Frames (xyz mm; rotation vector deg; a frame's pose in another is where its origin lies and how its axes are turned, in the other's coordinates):
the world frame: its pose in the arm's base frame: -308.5 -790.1 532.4 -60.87 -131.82 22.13
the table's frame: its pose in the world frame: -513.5 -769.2 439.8 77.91 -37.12 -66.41
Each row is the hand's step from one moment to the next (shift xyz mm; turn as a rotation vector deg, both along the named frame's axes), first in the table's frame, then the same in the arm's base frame.
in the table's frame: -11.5 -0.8 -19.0 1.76 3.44 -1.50
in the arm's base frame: 4.8 21.5 -3.0 -3.98 1.12 -0.23
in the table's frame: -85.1 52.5 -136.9 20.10 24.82 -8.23
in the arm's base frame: -11.3 159.3 -56.9 -32.65 3.36 3.23
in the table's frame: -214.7 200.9 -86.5 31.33 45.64 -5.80
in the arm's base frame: -51.2 160.0 -256.3 -55.64 -1.00 -0.99
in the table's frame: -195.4 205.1 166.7 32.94 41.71 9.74
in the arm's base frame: -33.7 -86.4 -315.3 -51.41 -16.52 -1.85
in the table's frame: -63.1 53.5 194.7 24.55 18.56 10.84
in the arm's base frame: 17.2 -162.7 -134.1 -27.71 -16.52 4.90
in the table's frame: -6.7 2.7 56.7 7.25 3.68 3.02
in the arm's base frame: 8.8 -51.7 -22.6 -6.74 -4.82 2.54
